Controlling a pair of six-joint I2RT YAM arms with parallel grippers.
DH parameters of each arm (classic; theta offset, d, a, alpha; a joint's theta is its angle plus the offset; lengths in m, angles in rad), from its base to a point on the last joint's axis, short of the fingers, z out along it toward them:
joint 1: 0 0.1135 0.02 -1.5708
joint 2: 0 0 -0.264 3.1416
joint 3: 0.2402 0 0.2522 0
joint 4: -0.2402 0 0.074 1.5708
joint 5: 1.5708 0 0 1.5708
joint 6: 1.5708 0.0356 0 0
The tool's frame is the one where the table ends.
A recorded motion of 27 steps. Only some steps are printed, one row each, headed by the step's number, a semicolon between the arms.
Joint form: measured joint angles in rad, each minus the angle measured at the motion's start. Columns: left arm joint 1, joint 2, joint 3, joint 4, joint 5, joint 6; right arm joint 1, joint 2, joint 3, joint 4, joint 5, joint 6.
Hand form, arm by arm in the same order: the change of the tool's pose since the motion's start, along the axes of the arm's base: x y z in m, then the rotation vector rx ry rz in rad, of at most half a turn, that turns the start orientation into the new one. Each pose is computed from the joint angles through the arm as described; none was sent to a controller.
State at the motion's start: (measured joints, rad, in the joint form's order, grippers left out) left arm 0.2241 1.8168 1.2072 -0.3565 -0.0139 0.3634; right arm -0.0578 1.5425 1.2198 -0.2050 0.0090 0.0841
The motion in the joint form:
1: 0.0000 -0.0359 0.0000 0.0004 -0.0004 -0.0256; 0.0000 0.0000 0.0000 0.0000 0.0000 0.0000
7: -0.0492 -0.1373 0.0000 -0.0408 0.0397 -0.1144; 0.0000 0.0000 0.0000 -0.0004 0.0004 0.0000
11: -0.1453 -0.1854 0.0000 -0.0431 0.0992 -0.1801; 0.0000 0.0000 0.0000 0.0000 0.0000 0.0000
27: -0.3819 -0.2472 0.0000 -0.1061 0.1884 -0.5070; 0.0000 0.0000 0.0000 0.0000 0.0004 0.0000
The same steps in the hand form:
1: -0.0028 -0.0006 0.0130 -0.0061 -0.0390 0.0210; 0.0000 0.0000 0.0000 0.0000 0.0000 0.0000
7: -0.0128 -0.0228 0.0459 -0.0801 -0.1138 0.0177; 0.0000 0.0000 0.0000 -0.0002 0.0004 -0.0003
11: -0.0147 -0.0601 0.0622 -0.1674 -0.1625 -0.0660; 0.0000 0.0000 0.0000 0.0000 0.0000 0.0000
27: -0.0334 -0.1455 0.0783 -0.4556 -0.1118 -0.0950; 0.0000 0.0000 0.0000 -0.0002 0.0000 -0.0003

